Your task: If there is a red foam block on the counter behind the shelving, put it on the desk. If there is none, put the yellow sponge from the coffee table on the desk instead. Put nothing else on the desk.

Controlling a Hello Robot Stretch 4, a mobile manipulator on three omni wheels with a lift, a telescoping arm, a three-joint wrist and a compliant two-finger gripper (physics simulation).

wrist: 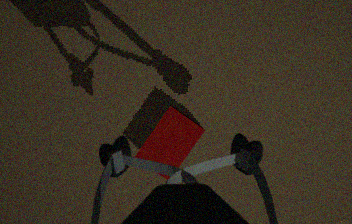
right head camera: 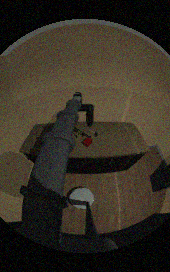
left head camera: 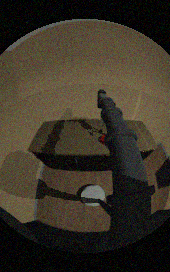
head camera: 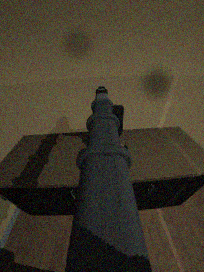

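Seen in the pictures: gripper, fingertip midpoint: [wrist: 180, 148] [right head camera: 88, 135]; robot's base at its link origin: [right head camera: 81, 197] [left head camera: 92, 194].
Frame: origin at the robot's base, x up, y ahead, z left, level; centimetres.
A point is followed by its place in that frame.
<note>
A red foam block [left head camera: 103, 138] {x 92.8, y 60.4, z -6.7 cm} [right head camera: 87, 142] {x 92.7, y 58.8, z -7.6 cm} [wrist: 171, 140] {x 92.7, y 62.3, z -7.5 cm} lies on the counter [head camera: 155, 150] {x 88.2, y 71.6, z -44.7 cm} [left head camera: 75, 145] {x 88.2, y 53.8, z 23.2 cm} [right head camera: 117, 142] {x 88.2, y 62.6, z -43.3 cm} [wrist: 300, 100] {x 88.2, y 67.6, z -28.5 cm}, turned at an angle. In the head view the arm hides it; in the left head view the arm covers part of it. My gripper [wrist: 180, 148] {x 99.0, y 62.6, z -8.8 cm} is open and empty, with its fingertips wide apart. It is over the counter, above the block. In the wrist view the block shows between the fingertips and slightly ahead of them, a little left of centre, its near corner behind the finger linkage. The desk and the yellow sponge do not show.
My extended arm [head camera: 105, 175] {x 141.1, y 17.0, z -0.2 cm} [left head camera: 127, 155] {x 141.1, y 15.4, z 0.7 cm} [right head camera: 52, 155] {x 141.1, y 16.1, z -1.4 cm} reaches across the counter's front edge. A wall rises behind the counter. A pale round disc [left head camera: 93, 194] {x 18.6, y 1.7, z -1.3 cm} [right head camera: 81, 197] {x 18.7, y 0.8, z -0.5 cm} is low in front of the counter, over the wooden floor [left head camera: 65, 212] {x -2.7, y -46.1, z 47.5 cm} [right head camera: 132, 205] {x -2.8, y -34.0, z -103.8 cm}. Gripper shadows fall on the counter top.
</note>
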